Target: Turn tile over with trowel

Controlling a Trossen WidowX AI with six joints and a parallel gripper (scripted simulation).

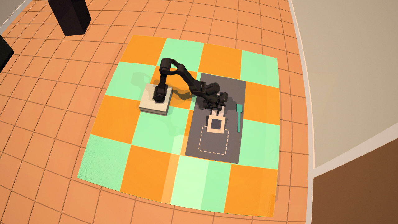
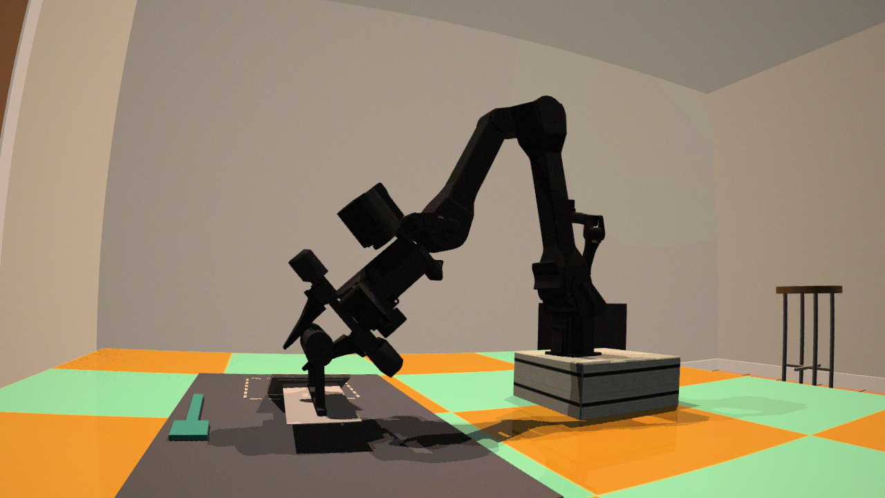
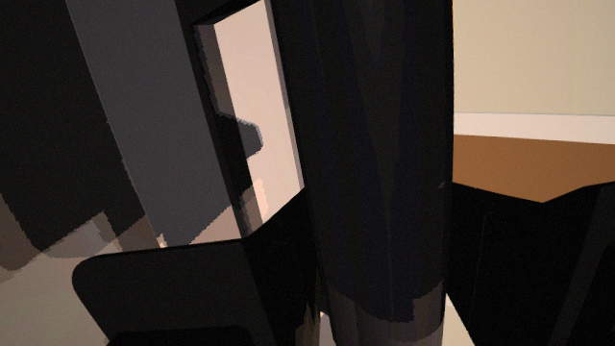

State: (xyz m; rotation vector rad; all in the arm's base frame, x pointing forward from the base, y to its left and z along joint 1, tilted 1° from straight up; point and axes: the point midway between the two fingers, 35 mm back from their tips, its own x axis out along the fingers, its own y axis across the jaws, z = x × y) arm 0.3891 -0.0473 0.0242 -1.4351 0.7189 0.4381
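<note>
Now: the pale tile 4 cm behind my gripper tip, 10 cm to the right of it and 5 cm below it. Also, from my gripper tip: small trowel 3 cm behind, 1 cm below; grey mat 2 cm behind, 2 cm to the right, 10 cm below; green trowel-like tool 12 cm ahead, 2 cm to the right, 7 cm below.
</note>
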